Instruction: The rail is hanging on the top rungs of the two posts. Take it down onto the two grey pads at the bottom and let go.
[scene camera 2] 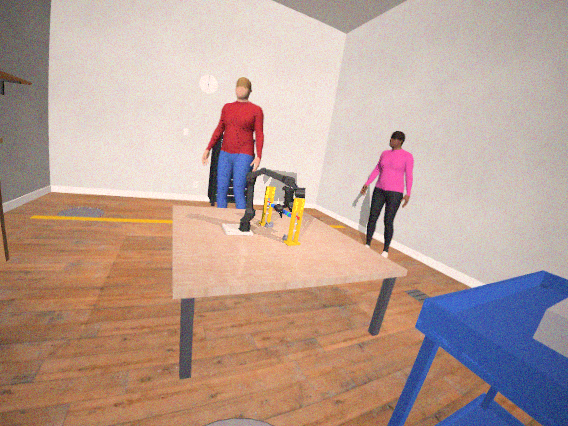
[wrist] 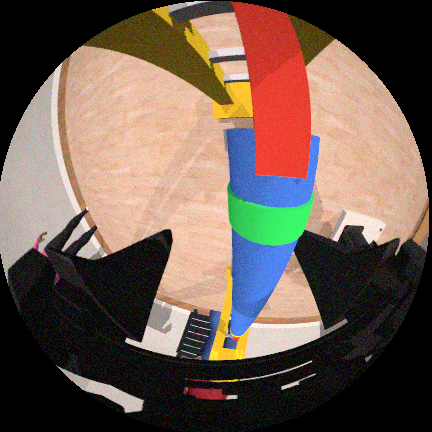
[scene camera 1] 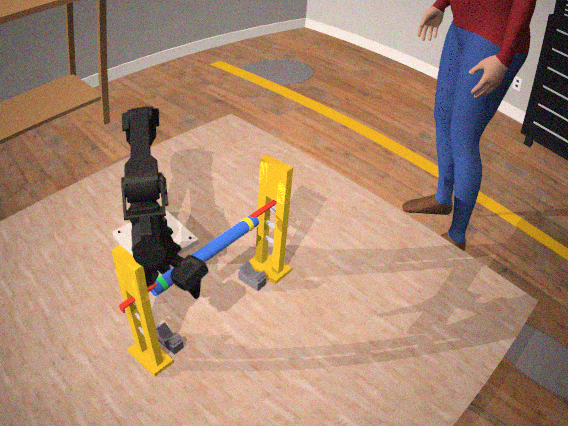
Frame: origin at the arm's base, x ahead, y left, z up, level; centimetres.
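Seen in the pictures: gripper, fingertip midpoint: (scene camera 2: 287,216) (wrist: 233,234); arm's base at its link origin: (scene camera 2: 244,230) (wrist: 349,236).
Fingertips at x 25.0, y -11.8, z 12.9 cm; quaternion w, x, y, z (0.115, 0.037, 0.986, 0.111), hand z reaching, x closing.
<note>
Offsets run from my fingertips to a thing's top centre. "spot": to the spot under its first point.
The blue rail @[dx -1.4, dy +8.3, dz +4.3 cm] (scene camera 1: 225,241) (wrist: 262,270), with red end bars, a green band and a yellow band, spans the two yellow posts. Its red ends pass through the near post @[spot: dx -0.5, dy -12.7, dz +14.5 cm] (scene camera 1: 125,265) (scene camera 2: 298,206) and the far post @[spot: dx +0.7, dy +27.3, dz +13.0 cm] (scene camera 1: 275,175) (scene camera 2: 270,192) above the lower rungs. My gripper (scene camera 1: 172,280) (wrist: 233,234) is open around the rail near the green band. In the wrist view the rail appears nearer the right finger, whose tip meets the rail's outline; contact is unclear. The grey pads @[dx -0.9, dy -5.5, dz -10.3 cm] (scene camera 1: 170,338) @[dx -0.1, dy +22.1, dz -10.3 cm] (scene camera 1: 252,276) sit by the post feet, below the rail.
The white base plate (scene camera 1: 186,236) (scene camera 2: 230,230) of the arm lies behind the rail. The arm reaches over the rail close to the near post. Two people stand beyond the table (scene camera 2: 240,270), and a blue cart (scene camera 2: 475,320) stands at the right in scene camera 2.
</note>
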